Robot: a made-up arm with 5 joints. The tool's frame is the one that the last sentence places.
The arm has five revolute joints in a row. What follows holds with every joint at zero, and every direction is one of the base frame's.
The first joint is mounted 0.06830 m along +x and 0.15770 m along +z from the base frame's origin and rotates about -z.
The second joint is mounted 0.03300 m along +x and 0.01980 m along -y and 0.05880 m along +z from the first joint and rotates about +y.
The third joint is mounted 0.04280 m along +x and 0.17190 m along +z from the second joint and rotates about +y.
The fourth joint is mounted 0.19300 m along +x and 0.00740 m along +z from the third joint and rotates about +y.
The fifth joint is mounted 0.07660 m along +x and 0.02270 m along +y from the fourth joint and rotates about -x.
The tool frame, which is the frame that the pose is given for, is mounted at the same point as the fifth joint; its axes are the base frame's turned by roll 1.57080, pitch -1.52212 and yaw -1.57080 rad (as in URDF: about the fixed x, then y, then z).
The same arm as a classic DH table. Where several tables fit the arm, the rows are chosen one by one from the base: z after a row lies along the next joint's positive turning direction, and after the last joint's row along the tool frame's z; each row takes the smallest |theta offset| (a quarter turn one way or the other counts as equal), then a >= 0, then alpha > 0; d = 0 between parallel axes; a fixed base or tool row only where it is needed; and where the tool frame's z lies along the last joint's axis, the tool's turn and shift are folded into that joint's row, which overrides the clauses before.
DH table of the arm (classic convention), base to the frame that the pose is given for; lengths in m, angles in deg. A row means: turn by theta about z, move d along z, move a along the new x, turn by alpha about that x. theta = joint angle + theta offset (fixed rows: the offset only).
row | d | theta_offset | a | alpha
base (fixed) | 0 | 0 | 0.0683 | 180
joint 1 | -0.2165 | 0 | 0.033 | 90
joint 2 | 0 | -76.02 | 0.1771 | 0
joint 3 | 0 | 73.82 | 0.1931 | 0
joint 4 | 0.0029 | -87.8 | 0 | 90
joint 5 | -0.0766 | -2.79 | 0 | 0

